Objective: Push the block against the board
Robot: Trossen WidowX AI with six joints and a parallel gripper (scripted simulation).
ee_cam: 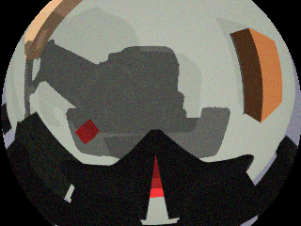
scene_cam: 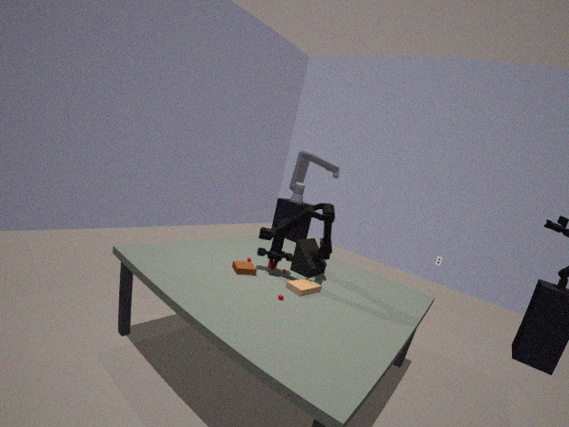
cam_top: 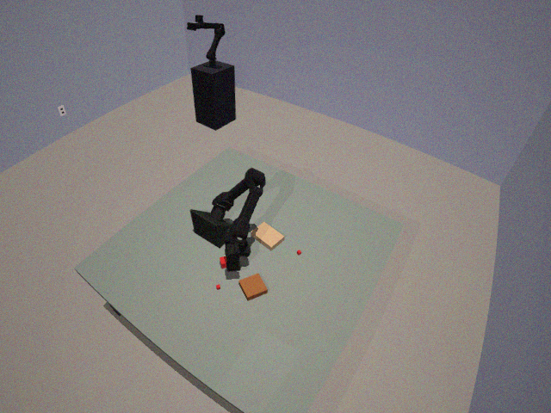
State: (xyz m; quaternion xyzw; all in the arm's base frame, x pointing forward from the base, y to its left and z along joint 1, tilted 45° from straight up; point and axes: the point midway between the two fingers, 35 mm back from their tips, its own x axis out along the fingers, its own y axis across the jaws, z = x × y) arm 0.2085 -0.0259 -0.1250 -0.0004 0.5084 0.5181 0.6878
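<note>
Right now the red cube is 3 cm to the right of my gripper tip, 3 cm behind it and 1 cm above it. Round my gripper tip: tan board: 24 cm to the left, 3 cm ahead, 1 cm above; square block: 16 cm ahead, 5 cm to the right, 1 cm above.
</note>
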